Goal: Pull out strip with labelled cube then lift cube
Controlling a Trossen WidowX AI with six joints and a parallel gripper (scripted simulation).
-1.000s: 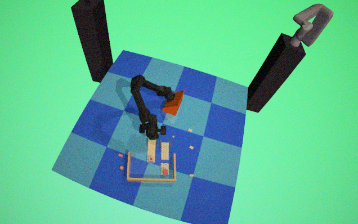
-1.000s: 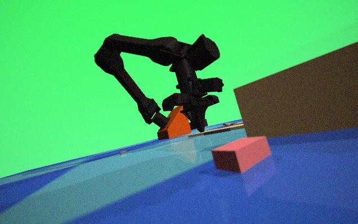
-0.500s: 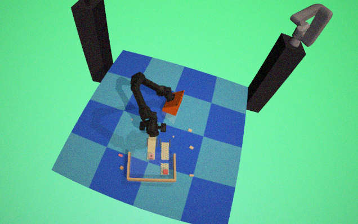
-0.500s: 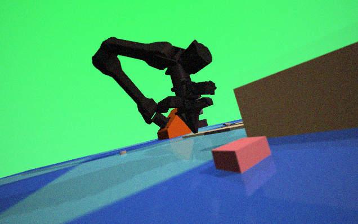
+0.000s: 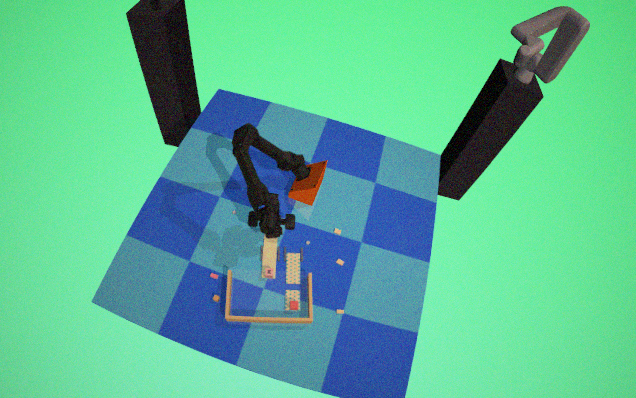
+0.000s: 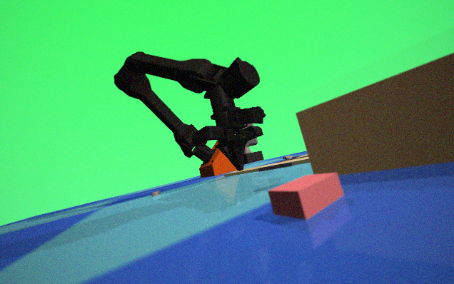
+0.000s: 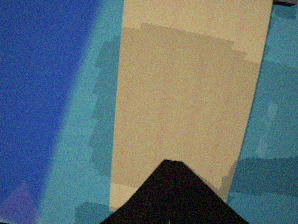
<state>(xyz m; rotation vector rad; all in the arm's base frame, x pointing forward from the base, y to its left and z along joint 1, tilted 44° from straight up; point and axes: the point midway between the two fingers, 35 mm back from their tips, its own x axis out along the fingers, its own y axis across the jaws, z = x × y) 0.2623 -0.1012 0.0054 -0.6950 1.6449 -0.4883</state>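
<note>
Now: gripper tip 19 cm short of the pink cube labelled m, 4 cm to the right of it and 2 cm below it. From my gripper tip the other things lie so: pink block (26 cm ahead, 17 cm to the right).
</note>
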